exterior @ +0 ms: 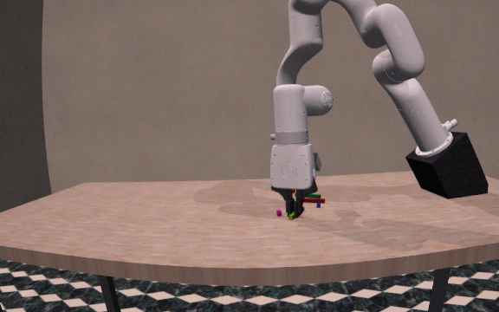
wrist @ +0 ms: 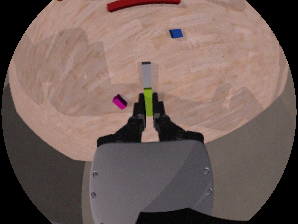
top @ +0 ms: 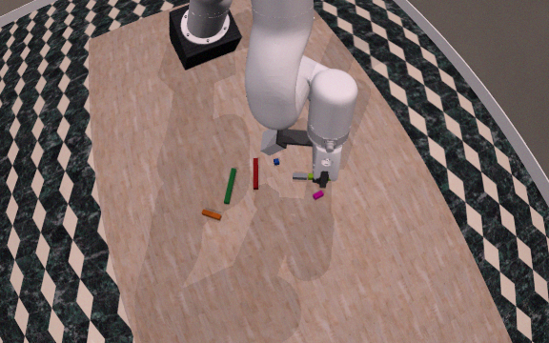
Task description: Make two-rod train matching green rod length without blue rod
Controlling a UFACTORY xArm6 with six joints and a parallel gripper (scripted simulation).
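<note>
Right now the lime rod is 2 cm below my hand. From my hand the other things lie so: grey rod (4 cm to the right, 2 cm below, 1 cm behind); small blue rod (8 cm to the right, 6 cm behind, 2 cm below); magenta rod (4 cm ahead, 2 cm to the right, 2 cm below).
</note>
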